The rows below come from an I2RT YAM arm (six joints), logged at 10 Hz.
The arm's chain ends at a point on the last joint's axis. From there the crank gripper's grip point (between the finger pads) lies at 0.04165 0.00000 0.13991 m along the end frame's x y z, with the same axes.
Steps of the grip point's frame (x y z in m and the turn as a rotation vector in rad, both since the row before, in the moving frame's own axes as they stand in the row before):
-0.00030 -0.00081 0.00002 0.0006 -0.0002 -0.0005
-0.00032 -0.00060 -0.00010 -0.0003 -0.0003 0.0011
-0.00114 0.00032 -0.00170 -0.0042 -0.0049 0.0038
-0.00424 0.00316 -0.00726 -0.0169 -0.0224 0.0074
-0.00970 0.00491 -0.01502 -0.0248 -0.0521 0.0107
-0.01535 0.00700 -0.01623 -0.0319 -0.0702 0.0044
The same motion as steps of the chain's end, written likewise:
-0.00027 -0.00071 0.00001 0.0006 -0.0002 -0.0005
-0.00028 -0.00069 -0.00011 -0.0003 -0.0003 0.0011
-0.00045 -0.00043 -0.00190 -0.0042 -0.0049 0.0038
-0.00109 0.00049 -0.00814 -0.0169 -0.0224 0.0074
-0.00234 0.00101 -0.01695 -0.0248 -0.0521 0.0107
-0.00543 0.00233 -0.01873 -0.0319 -0.0702 0.0044

